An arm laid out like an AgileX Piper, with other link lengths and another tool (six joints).
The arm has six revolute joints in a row. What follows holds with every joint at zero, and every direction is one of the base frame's.
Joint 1 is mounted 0.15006 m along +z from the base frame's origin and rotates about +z.
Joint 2 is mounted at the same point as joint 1 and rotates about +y.
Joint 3 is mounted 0.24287 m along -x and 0.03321 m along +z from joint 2 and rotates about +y.
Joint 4 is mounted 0.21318 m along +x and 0.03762 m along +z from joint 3 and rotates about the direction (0.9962, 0, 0.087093).
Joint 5 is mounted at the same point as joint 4 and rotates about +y.
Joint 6 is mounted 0.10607 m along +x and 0.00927 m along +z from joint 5 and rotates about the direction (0.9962, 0, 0.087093).
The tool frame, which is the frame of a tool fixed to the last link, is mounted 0.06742 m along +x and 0.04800 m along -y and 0.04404 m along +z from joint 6; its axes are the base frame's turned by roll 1.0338, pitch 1.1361 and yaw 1.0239 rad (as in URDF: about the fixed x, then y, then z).
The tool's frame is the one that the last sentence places.
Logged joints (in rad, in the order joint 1, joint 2, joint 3, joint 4, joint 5, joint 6), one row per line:
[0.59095, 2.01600, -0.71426, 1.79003, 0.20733, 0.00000]
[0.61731, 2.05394, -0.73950, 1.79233, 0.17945, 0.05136]
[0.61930, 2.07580, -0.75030, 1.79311, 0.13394, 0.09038]
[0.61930, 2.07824, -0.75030, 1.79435, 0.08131, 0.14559]
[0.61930, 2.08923, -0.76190, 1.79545, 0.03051, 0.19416]
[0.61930, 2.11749, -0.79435, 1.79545, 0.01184, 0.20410]
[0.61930, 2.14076, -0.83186, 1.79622, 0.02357, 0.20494]
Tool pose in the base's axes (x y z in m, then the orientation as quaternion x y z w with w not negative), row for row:
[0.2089, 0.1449, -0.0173, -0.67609, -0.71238, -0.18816, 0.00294]
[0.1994, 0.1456, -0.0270, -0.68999, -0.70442, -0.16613, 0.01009]
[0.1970, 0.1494, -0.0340, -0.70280, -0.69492, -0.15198, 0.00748]
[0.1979, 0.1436, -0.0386, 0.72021, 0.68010, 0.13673, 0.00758]
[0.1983, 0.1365, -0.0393, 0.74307, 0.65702, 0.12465, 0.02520]
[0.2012, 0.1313, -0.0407, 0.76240, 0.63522, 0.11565, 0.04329]
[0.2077, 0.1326, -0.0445, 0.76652, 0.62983, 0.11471, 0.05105]
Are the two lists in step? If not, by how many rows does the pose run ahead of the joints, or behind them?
The pose runs 1 row behind the joints: the pose in row i belongs to the joints in row i - 1.
